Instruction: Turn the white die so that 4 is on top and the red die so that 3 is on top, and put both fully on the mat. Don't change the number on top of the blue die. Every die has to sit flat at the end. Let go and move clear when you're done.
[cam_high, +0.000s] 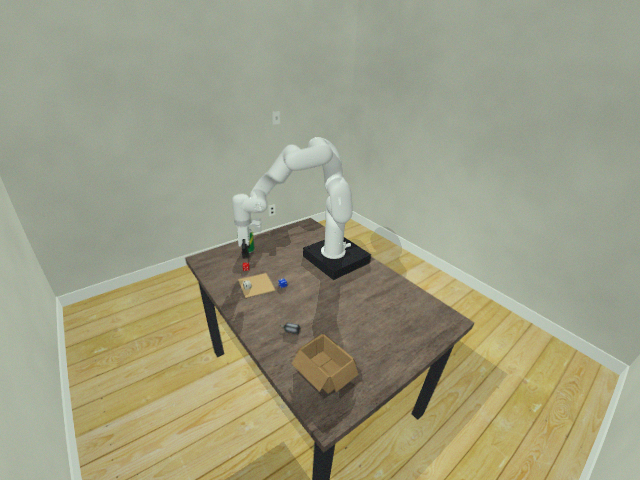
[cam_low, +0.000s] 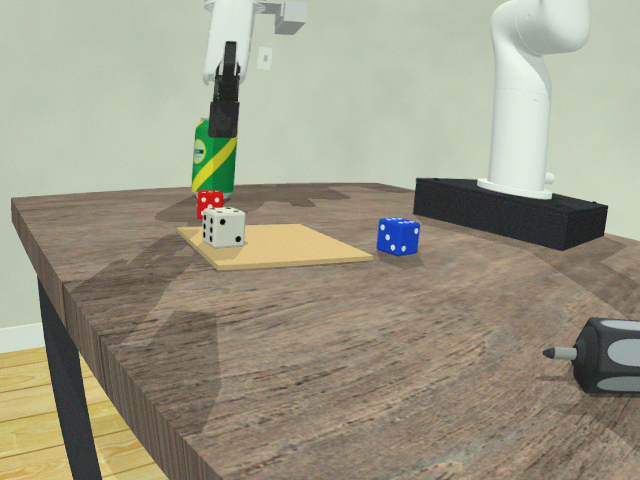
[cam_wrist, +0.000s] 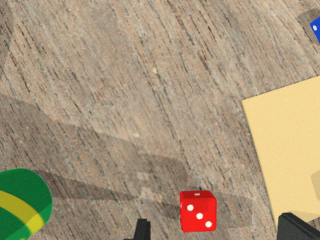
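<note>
The red die lies 10 mm ahead of my hand and 90 mm below it. Round my hand: green can: 50 mm behind, 160 mm to the right, 50 mm below; then white die: 50 mm ahead, 140 mm to the left, 90 mm below; then tan mat: 140 mm to the left, 110 mm below.
</note>
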